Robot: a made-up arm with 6 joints. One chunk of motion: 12 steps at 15 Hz.
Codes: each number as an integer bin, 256 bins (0 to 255) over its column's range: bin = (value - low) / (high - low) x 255, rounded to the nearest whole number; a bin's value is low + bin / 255 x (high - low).
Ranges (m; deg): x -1.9..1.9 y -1.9..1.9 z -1.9..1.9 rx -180..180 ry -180..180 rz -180..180
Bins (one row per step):
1: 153 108 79 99 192 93
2: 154 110 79 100 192 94
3: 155 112 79 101 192 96
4: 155 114 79 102 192 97
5: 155 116 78 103 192 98
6: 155 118 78 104 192 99
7: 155 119 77 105 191 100
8: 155 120 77 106 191 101
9: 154 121 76 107 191 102
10: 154 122 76 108 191 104
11: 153 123 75 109 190 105
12: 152 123 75 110 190 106
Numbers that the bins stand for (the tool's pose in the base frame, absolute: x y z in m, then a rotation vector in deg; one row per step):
1: 0.3800 -0.2906 -0.7227 -40.24 91.06 -48.71
2: 0.3949 -0.2608 -0.7227 -38.82 91.06 -47.29
3: 0.4098 -0.2310 -0.7227 -37.41 91.06 -44.47
4: 0.4098 -0.2012 -0.7227 -36.00 91.06 -43.06
5: 0.4098 -0.1714 -0.7376 -34.59 91.06 -41.65
6: 0.4098 -0.1416 -0.7376 -33.18 91.06 -40.24
7: 0.4098 -0.1267 -0.7525 -31.76 89.65 -38.82
8: 0.4098 -0.1118 -0.7525 -30.35 89.65 -37.41
9: 0.3949 -0.0969 -0.7675 -28.94 89.65 -36.00
10: 0.3949 -0.0820 -0.7675 -27.53 89.65 -33.18
11: 0.3800 -0.0671 -0.7824 -26.12 88.24 -31.76
12: 0.3651 -0.0671 -0.7824 -24.71 88.24 -30.35

